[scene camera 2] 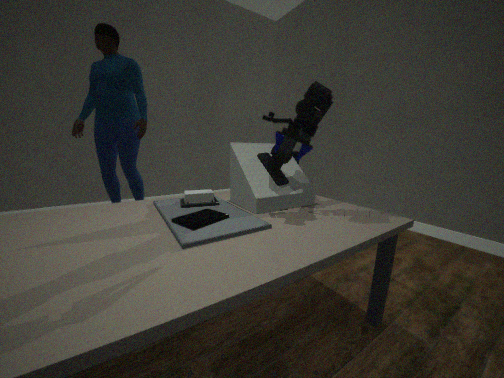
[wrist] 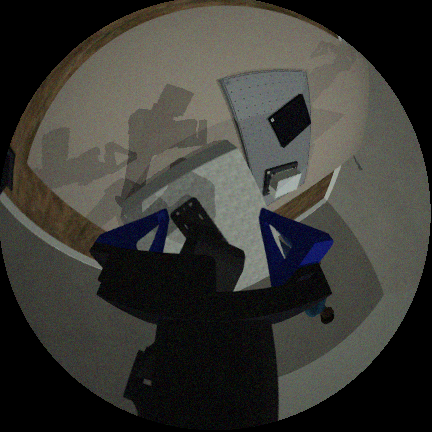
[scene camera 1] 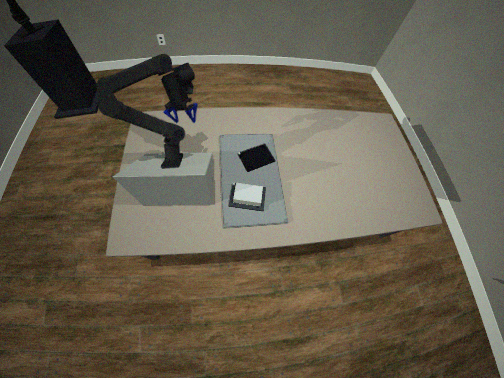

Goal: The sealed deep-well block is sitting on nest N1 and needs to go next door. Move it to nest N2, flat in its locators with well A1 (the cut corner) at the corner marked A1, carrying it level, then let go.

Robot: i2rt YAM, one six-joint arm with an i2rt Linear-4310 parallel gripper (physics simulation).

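Where they show: gripper, fingertip midpoint: (scene camera 2: 286,157) (wrist: 213,213) (scene camera 1: 185,122); arm's base, origin of the base link: (scene camera 2: 272,169) (wrist: 207,240) (scene camera 1: 173,161).
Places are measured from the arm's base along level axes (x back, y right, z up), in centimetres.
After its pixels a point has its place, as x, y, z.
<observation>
The white sealed block (scene camera 1: 248,193) @(-31.6, 14.2, -10.1) (scene camera 2: 198,196) @(-33.3, 9.9, -11.4) (wrist: 287,183) @(-31.2, 12.5, -10.1) sits on a dark nest (scene camera 1: 234,205) (scene camera 2: 186,203) @(-38.3, 11.2, -14.1) (wrist: 268,185) @(-25.2, 12.8, -13.8), on the grey perforated board. The other nest (scene camera 1: 256,157) @(-39.2, -7.5, -14.3) (scene camera 2: 200,218) @(-40.4, -9.8, -14.3) (wrist: 290,120) @(-37.8, -8.5, -14.3) is black, empty and turned at an angle on the same board, with a small white mark at one corner in the wrist view. The block's cut corner is too small to tell. My gripper (scene camera 1: 183,114) @(-6.5, -15.5, 6.5) (scene camera 2: 294,145) (wrist: 213,213) @(-6.5, -15.5, 6.5) is open and empty, with blue fingers wide apart. It hangs high, away from the block and both nests.
The grey board (scene camera 1: 232,145) @(-27.6, -17.1, -15.4) (scene camera 2: 245,225) @(-29.3, -21.2, -15.5) (wrist: 250,95) @(-26.8, -19.0, -15.5) lies on the table (scene camera 1: 350,175) @(-91.6, 6.6, -16.8) (scene camera 2: 125,280) @(-65.3, -31.1, -16.8) (wrist: 100,85) @(-0.5, -39.7, -16.8). A pale sloped pedestal (scene camera 1: 175,190) @(-1.1, 14.0, -0.2) (scene camera 2: 242,175) @(-15.7, 1.9, -2.3) (wrist: 235,190) @(-11.1, -4.3, -4.7) carries the arm base beside the board. A dark tower stands at the back left in scene camera 1. A person (scene camera 2: 117,100) stands beyond the table.
</observation>
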